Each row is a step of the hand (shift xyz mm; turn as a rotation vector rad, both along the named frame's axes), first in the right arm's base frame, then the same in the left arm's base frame.
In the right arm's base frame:
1: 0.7 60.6 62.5 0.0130 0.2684 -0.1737
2: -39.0 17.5 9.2 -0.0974 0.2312 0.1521
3: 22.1 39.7 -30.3 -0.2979 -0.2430 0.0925
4: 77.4 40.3 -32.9 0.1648 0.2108 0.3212
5: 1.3 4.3 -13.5 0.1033 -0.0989 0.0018
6: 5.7 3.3 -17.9 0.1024 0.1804 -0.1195
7: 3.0 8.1 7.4 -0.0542 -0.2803 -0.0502
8: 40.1 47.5 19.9 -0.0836 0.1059 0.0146
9: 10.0 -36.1 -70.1 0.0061 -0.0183 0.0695
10: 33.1 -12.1 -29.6 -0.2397 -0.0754 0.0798
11: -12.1 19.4 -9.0 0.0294 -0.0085 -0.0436
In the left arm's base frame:
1: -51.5 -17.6 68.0 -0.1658 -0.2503 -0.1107
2: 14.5 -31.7 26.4 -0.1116 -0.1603 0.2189
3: -38.2 -27.0 -28.2 0.3645 0.0326 0.1498
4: -77.8 4.1 -51.3 -0.3110 0.0753 0.2690
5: -1.8 -7.6 -11.9 -0.0066 0.1313 -0.0564
6: -3.6 -6.0 -17.7 -0.1779 -0.1142 -0.1123
7: -8.8 -1.0 7.1 0.2377 0.1459 -0.0788
8: -64.1 -2.0 12.0 -0.0148 -0.1181 0.0652
9: 28.3 3.6 -74.2 -0.0026 0.0440 0.0571
10: -10.8 16.3 -41.6 0.2105 -0.0564 0.1485
11: -3.2 -24.4 0.1 -0.0085 0.0061 -0.0522

